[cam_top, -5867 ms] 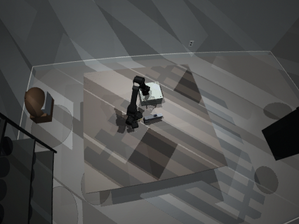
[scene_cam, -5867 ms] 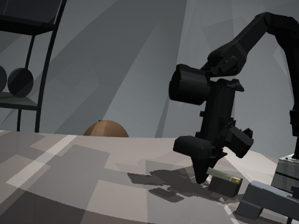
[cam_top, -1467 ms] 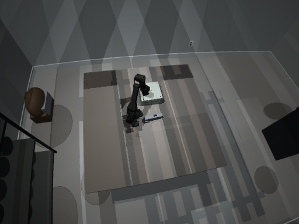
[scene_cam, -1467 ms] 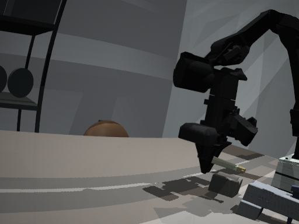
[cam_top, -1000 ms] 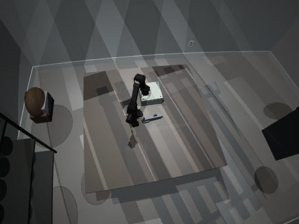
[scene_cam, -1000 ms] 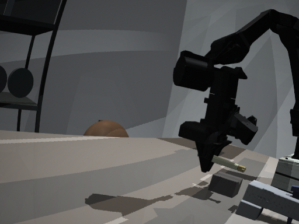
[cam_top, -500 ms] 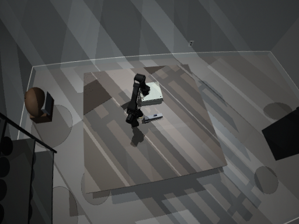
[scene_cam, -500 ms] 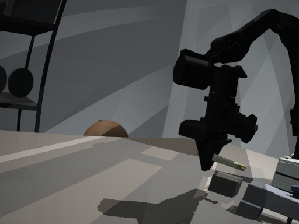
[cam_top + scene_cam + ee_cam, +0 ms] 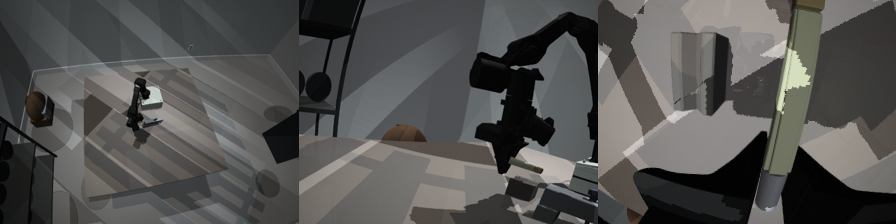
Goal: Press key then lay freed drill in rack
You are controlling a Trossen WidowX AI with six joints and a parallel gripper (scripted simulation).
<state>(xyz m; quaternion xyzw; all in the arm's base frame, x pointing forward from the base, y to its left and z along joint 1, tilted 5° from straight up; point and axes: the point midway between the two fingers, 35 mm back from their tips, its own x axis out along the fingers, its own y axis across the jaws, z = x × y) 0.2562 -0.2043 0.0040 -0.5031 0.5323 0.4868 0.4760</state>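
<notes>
My gripper tip is 70 mm past the dark block, 30 mm to the right of it and 40 mm above it. The rest, counted from my gripper tip: long dark fixture 10 mm ahead, 200 mm to the left, 30 mm below; then blue key 10 mm ahead, 220 mm to the left, 10 mm below; then drill 40 mm to the left, 30 mm above.
</notes>
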